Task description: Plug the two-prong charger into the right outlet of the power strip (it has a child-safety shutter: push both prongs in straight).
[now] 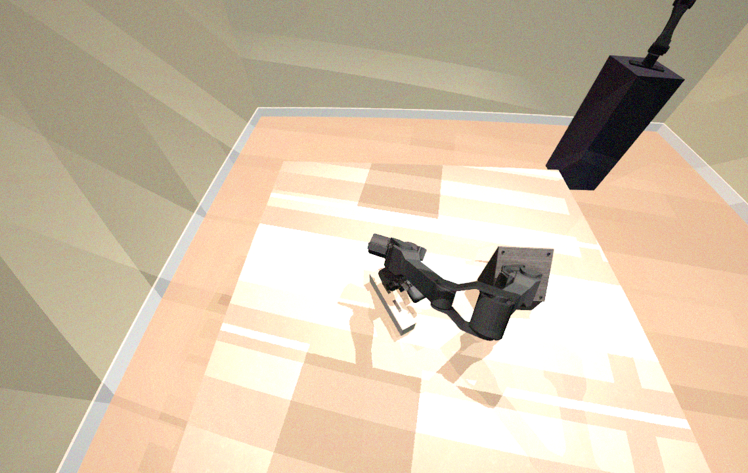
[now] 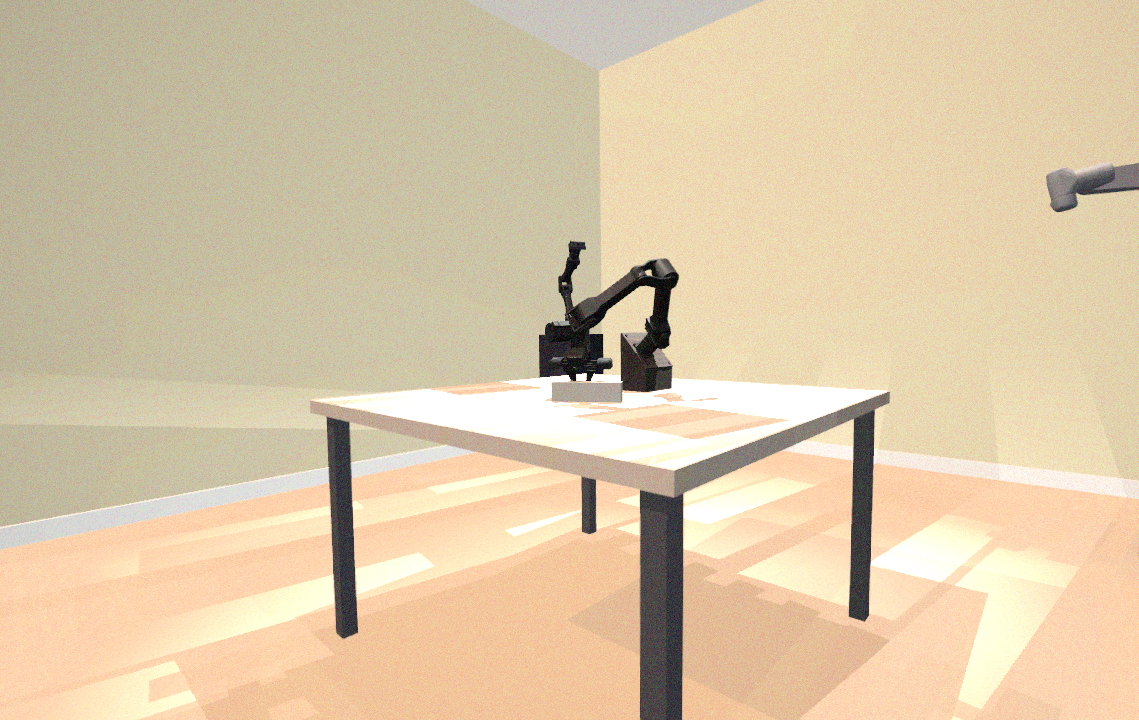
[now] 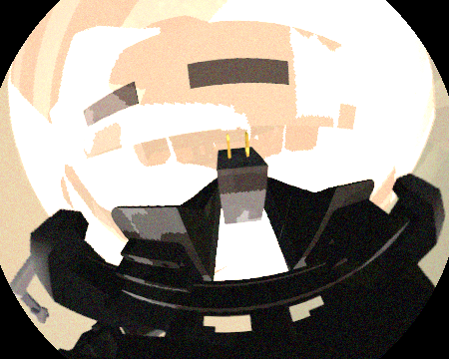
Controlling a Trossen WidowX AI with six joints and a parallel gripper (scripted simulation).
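Now: gripper tip 2 cm short of the two-prong charger, 1 cm to the right of it and 1 cm below it.
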